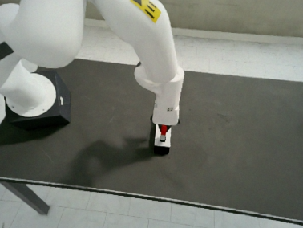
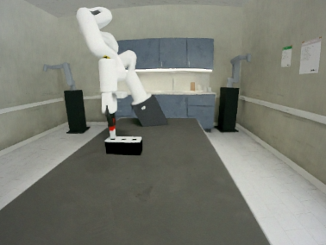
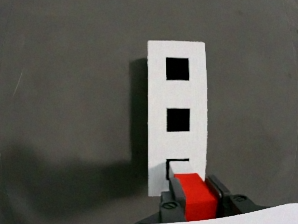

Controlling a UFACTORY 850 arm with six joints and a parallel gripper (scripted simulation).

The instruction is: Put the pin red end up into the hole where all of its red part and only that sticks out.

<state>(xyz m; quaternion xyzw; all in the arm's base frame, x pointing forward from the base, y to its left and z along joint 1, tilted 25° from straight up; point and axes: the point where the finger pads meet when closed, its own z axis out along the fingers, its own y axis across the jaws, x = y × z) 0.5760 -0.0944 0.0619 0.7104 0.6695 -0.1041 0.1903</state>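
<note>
Right now my hand is 1 cm above the pin. Also, from my hand: block: 6 cm to the left, 13 cm below.
</note>
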